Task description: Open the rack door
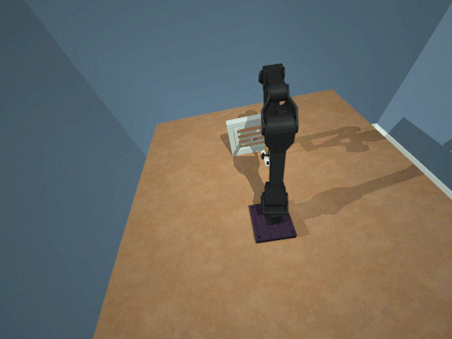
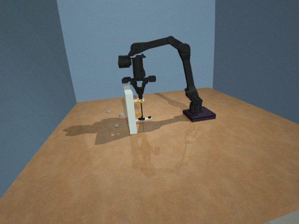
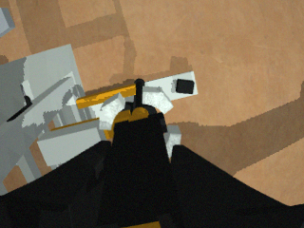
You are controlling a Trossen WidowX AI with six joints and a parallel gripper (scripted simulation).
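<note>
Right now my gripper tip is 30 mm above the rack door handle and 10 mm to the right of it.
</note>
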